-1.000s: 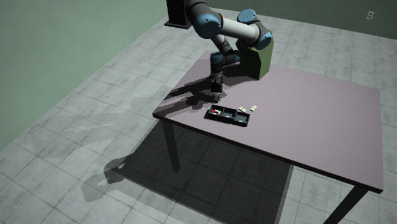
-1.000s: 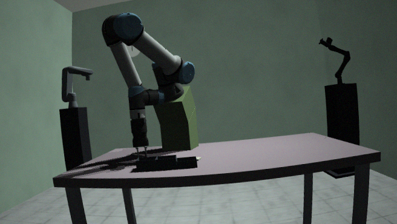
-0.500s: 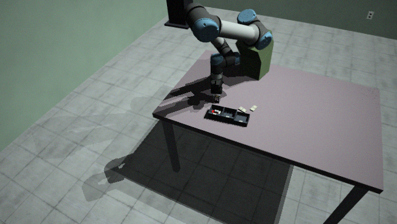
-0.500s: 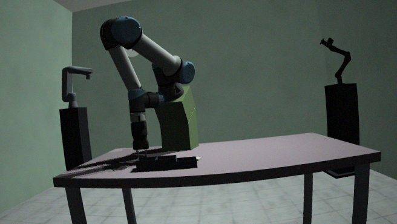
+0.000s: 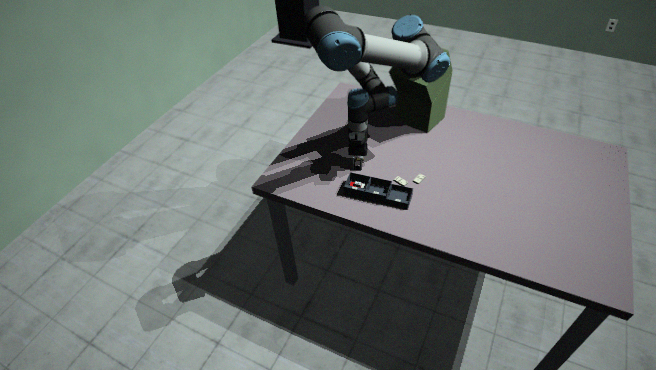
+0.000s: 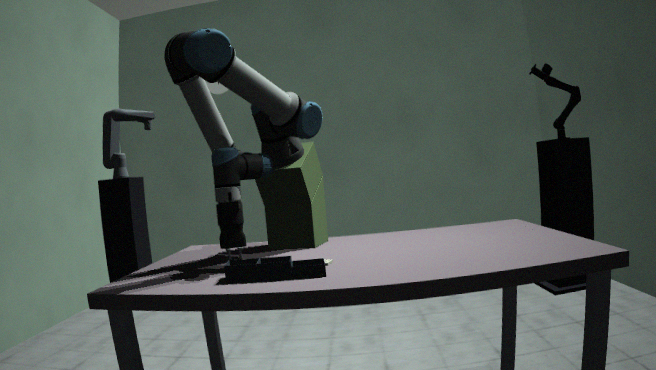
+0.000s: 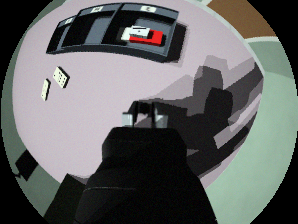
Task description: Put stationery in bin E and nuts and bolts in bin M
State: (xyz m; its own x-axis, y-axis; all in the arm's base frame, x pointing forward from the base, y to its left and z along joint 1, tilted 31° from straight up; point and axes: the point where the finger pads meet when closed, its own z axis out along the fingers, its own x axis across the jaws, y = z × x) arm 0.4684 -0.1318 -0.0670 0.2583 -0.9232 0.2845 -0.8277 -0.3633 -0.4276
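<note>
Now: hand 50 mm past the yellow thing, 10 mm to the left of it and 10 mm above it. Round my hand: red item: 110 mm ahead, 50 mm to the left, 10 mm below; then small grey object: 110 mm ahead, 50 mm to the left, 10 mm above.
</note>
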